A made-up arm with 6 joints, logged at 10 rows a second.
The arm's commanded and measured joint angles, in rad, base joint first. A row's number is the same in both.
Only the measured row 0 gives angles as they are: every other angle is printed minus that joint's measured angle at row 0.
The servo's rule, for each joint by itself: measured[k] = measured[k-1] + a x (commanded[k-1-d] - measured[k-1]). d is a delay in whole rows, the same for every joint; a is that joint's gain. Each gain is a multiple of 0.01, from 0.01 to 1. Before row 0 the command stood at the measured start. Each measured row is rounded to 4 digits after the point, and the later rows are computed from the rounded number. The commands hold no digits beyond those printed.
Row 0, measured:
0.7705 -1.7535 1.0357 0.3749 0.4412 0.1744
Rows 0 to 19, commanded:
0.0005 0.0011 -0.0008 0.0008 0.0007 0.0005
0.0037 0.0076 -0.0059 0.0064 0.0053 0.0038
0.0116 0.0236 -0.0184 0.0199 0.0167 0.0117
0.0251 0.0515 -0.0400 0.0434 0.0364 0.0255
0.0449 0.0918 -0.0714 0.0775 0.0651 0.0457
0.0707 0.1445 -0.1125 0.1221 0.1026 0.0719
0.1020 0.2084 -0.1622 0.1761 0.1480 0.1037
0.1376 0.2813 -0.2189 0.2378 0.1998 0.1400
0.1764 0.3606 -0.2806 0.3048 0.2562 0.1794
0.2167 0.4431 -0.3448 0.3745 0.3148 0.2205
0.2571 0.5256 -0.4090 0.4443 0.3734 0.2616
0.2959 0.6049 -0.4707 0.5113 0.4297 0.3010
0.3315 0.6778 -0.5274 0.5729 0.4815 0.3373
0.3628 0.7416 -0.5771 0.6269 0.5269 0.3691
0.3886 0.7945 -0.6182 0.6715 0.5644 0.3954
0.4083 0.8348 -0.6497 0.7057 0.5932 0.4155
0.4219 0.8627 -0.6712 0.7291 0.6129 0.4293
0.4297 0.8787 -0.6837 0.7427 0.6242 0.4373
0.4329 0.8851 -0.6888 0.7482 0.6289 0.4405
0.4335 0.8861 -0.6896 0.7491 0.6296 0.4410
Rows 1 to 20, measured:
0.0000 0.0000 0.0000 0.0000 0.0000 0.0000
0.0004 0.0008 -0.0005 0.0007 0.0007 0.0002
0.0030 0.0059 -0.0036 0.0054 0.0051 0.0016
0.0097 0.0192 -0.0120 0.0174 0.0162 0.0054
0.0217 0.0434 -0.0280 0.0390 0.0356 0.0130
0.0398 0.0797 -0.0527 0.0710 0.0639 0.0254
0.0639 0.1283 -0.0868 0.1134 0.1011 0.0431
0.0936 0.1884 -0.1298 0.1654 0.1461 0.0661
0.1279 0.2581 -0.1806 0.2255 0.1977 0.0942
0.1657 0.3350 -0.2376 0.2913 0.2539 0.1266
0.2055 0.4161 -0.2987 0.3604 0.3124 0.1623
0.2457 0.4982 -0.3616 0.4300 0.3710 0.2000
0.2849 0.5782 -0.4238 0.4975 0.4274 0.2384
0.3212 0.6529 -0.4829 0.5601 0.4793 0.2760
0.3536 0.7194 -0.5366 0.6155 0.5250 0.3114
0.3809 0.7757 -0.5831 0.6620 0.5628 0.3433
0.4023 0.8200 -0.6211 0.6983 0.5920 0.3707
0.4176 0.8520 -0.6497 0.7239 0.6121 0.3930
0.4270 0.8720 -0.6691 0.7395 0.6237 0.4098
0.4316 0.8818 -0.6803 0.7467 0.6287 0.4215
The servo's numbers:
d 1
a 0.78 0.75 0.57 0.83 0.96 0.38

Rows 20 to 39, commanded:
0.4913 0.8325 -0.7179 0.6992 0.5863 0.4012
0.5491 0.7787 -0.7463 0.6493 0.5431 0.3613
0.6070 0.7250 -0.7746 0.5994 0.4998 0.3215
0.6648 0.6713 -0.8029 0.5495 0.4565 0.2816
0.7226 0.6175 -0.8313 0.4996 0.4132 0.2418
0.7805 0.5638 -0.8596 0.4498 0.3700 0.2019
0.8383 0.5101 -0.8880 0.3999 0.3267 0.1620
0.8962 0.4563 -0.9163 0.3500 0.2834 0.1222
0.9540 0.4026 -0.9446 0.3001 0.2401 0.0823
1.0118 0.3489 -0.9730 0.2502 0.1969 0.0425
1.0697 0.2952 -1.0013 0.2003 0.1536 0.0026
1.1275 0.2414 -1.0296 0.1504 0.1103 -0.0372
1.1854 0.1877 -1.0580 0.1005 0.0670 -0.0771
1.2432 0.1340 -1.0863 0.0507 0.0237 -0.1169
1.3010 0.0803 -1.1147 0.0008 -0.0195 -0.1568
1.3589 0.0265 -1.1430 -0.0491 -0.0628 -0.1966
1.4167 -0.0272 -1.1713 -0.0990 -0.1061 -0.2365
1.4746 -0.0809 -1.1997 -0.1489 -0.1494 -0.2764
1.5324 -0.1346 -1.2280 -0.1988 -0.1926 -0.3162
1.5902 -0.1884 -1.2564 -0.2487 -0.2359 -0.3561
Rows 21 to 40, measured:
0.4331 0.8850 -0.6856 0.7487 0.6296 0.4289
0.4785 0.8456 -0.7040 0.7076 0.5880 0.4184
0.5336 0.7954 -0.7281 0.6592 0.5449 0.3967
0.5909 0.7426 -0.7546 0.6096 0.5016 0.3681
0.6485 0.6891 -0.7821 0.5597 0.4583 0.3352
0.7063 0.6354 -0.8101 0.5098 0.4150 0.2997
0.7642 0.5817 -0.8383 0.4600 0.3718 0.2625
0.8220 0.5280 -0.8666 0.4101 0.3285 0.2243
0.8799 0.4742 -0.8949 0.3602 0.2852 0.1855
0.9377 0.4205 -0.9232 0.3103 0.2419 0.1463
0.9955 0.3668 -0.9516 0.2604 0.1987 0.1069
1.0534 0.3131 -0.9799 0.2105 0.1554 0.0673
1.1112 0.2593 -1.0082 0.1606 0.1121 0.0276
1.1691 0.2056 -1.0366 0.1107 0.0688 -0.0122
1.2269 0.1519 -1.0649 0.0609 0.0255 -0.0520
1.2847 0.0982 -1.0933 0.0110 -0.0177 -0.0918
1.3426 0.0444 -1.1216 -0.0389 -0.0610 -0.1316
1.4004 -0.0093 -1.1499 -0.0888 -0.1043 -0.1715
1.4583 -0.0630 -1.1783 -0.1387 -0.1476 -0.2114
1.5161 -0.1167 -1.2066 -0.1886 -0.1908 -0.2512

